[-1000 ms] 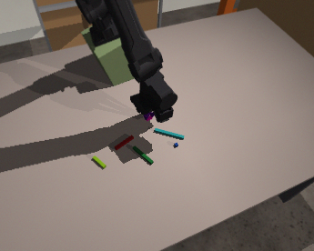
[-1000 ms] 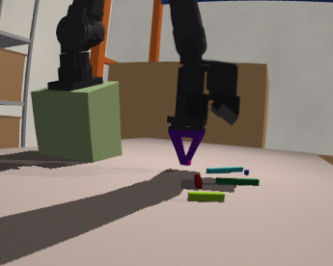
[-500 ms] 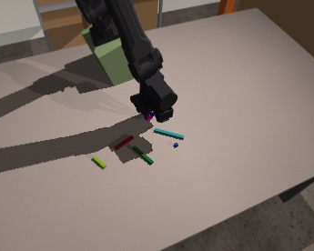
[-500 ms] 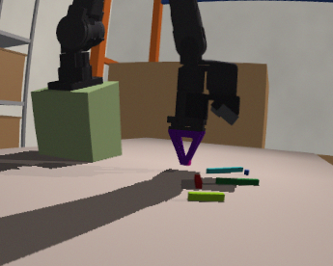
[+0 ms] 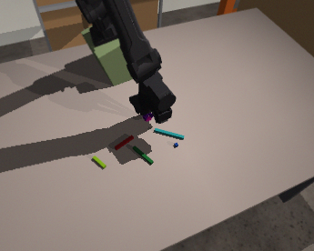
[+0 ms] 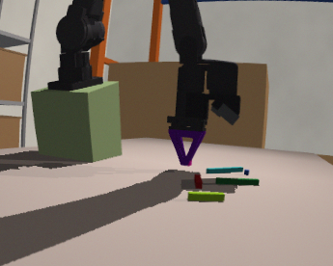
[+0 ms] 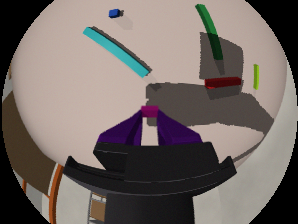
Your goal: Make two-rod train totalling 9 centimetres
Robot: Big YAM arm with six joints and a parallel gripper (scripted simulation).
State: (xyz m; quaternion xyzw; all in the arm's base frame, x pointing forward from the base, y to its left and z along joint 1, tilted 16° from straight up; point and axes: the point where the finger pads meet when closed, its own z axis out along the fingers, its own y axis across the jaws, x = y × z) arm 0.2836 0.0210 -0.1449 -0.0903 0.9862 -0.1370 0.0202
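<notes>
Right now my hand is 1 cm short of the magenta rod. Round my hand: red rod (7 cm ahead, 10 cm to the right, 2 cm below); then turquoise rod (7 cm ahead, 5 cm to the left, 2 cm below); then blue rod (12 cm ahead, 6 cm to the left, 2 cm below).
</notes>
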